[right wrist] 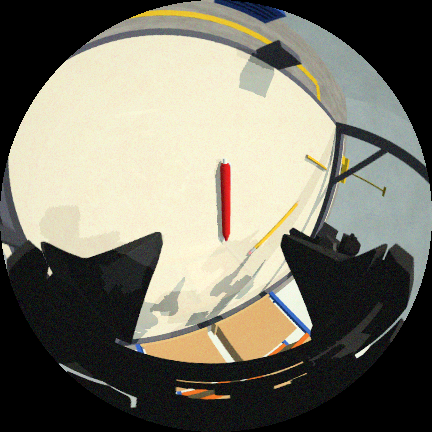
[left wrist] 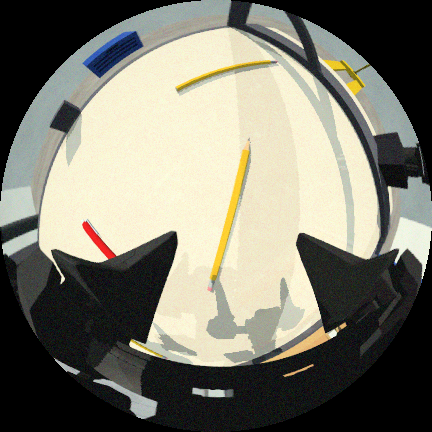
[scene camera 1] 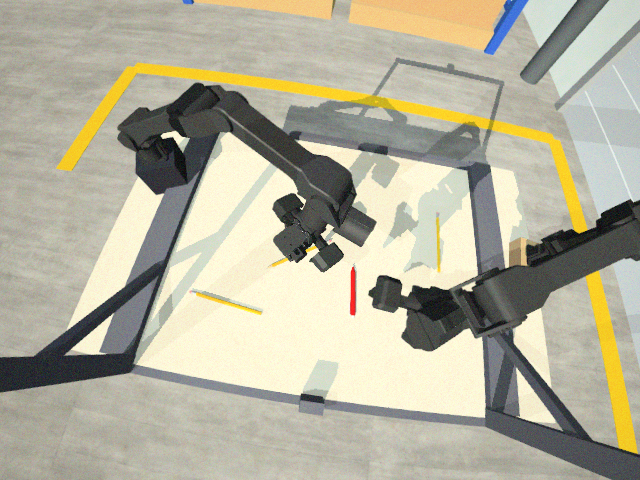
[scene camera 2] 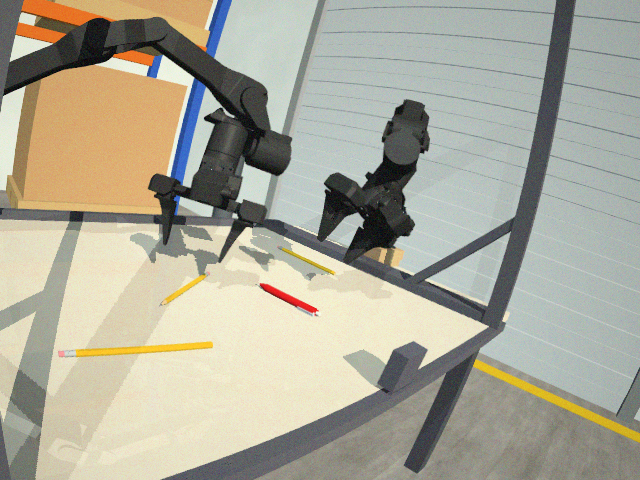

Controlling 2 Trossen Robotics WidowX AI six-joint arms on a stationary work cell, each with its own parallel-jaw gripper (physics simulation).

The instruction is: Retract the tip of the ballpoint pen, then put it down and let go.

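Frame: origin at the left arm's base, x ahead, y left, z up, level; centimetres.
Seen in the pictures: left gripper, between the fingertips: [left wrist: 240, 238] [scene camera 2: 191, 253]; right gripper, between the fingertips: [right wrist: 224, 240] [scene camera 2: 332, 252]; left arm's base, origin of its link: [scene camera 1: 154, 154]; right arm's base, origin of its link: [scene camera 1: 536, 257].
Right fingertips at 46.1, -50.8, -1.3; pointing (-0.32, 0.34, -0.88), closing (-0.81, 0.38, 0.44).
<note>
Offsets run from my right fingertips to a thing's top centre, as dx, dy, dz. Level surfaces: height alone.
The red ballpoint pen @(-4.3, +4.5, -7.9) [scene camera 1: 353, 290] [scene camera 2: 288, 298] [left wrist: 97, 240] [right wrist: 226, 200] lies flat on the pale table @(dz -9.3) [scene camera 1: 289, 351] [scene camera 2: 258, 403]. In scene camera 2 its white button end points to the lower right, and a thin grey point shows at the other end. My left gripper [scene camera 1: 309, 235] [scene camera 2: 192, 252] [left wrist: 240, 238] is open and empty, above the table over a yellow pencil, to the left of the pen. My right gripper [scene camera 1: 408, 312] [scene camera 2: 333, 251] [right wrist: 224, 240] is open and empty, raised to the right of the pen. In the left wrist view a finger hides part of the pen.
One yellow pencil @(-14.9, +17.7, -8.5) [scene camera 1: 279, 261] [scene camera 2: 184, 289] [left wrist: 230, 215] [right wrist: 275, 227] lies beneath my left gripper. Another pencil @(-35.8, +10.0, -8.6) [scene camera 1: 227, 302] [scene camera 2: 139, 350] lies left of the pen, and a third pencil @(+24.7, +11.5, -8.6) [scene camera 1: 438, 242] [scene camera 2: 307, 259] lies beyond it. A dark block @(-21.2, -16.7, -3.6) [scene camera 1: 311, 404] [scene camera 2: 403, 366] stands at the table edge.
</note>
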